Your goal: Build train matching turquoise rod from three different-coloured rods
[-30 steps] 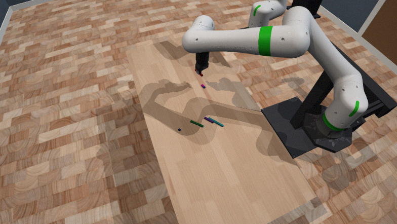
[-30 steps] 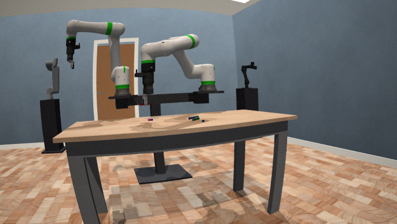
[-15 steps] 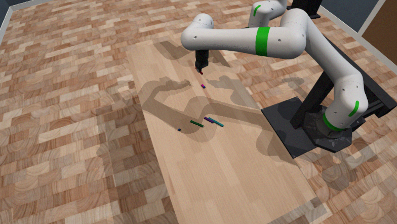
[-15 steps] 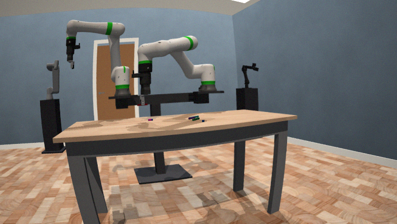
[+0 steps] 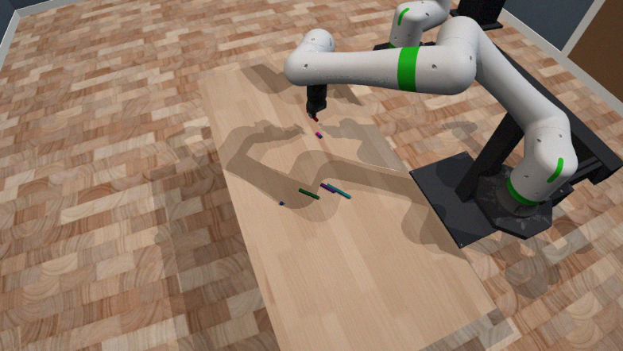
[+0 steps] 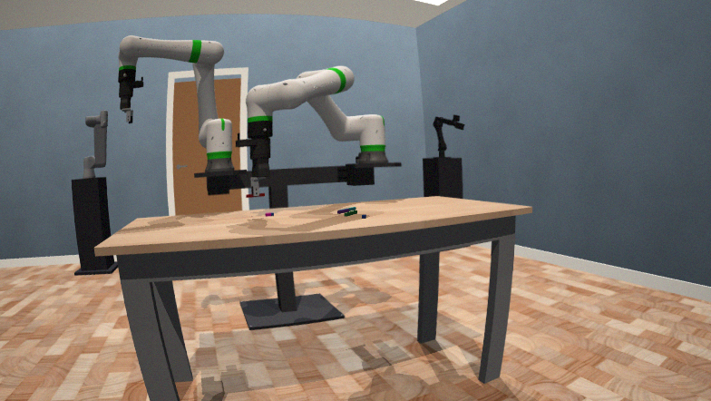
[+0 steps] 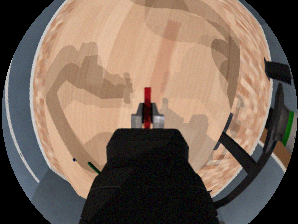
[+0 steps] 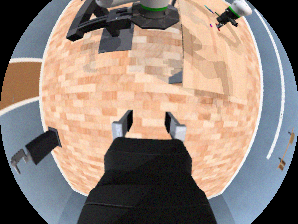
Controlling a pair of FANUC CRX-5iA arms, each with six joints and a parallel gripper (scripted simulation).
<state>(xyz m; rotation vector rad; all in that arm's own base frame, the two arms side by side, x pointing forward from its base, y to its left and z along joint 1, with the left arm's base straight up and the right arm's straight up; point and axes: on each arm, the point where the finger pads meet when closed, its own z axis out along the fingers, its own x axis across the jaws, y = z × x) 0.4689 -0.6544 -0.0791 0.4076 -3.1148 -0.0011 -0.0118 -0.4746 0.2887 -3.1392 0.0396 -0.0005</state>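
Observation:
Now: left hand 9 cm above the magenta rod, 5 cm to the right of it and 1 cm past it. The rest, counted from my left hand: green rod 31 cm to the left, 13 cm ahead, 9 cm below; then red rod 2 cm below; then purple rod 31 cm to the left, 9 cm below, 5 cm ahead.

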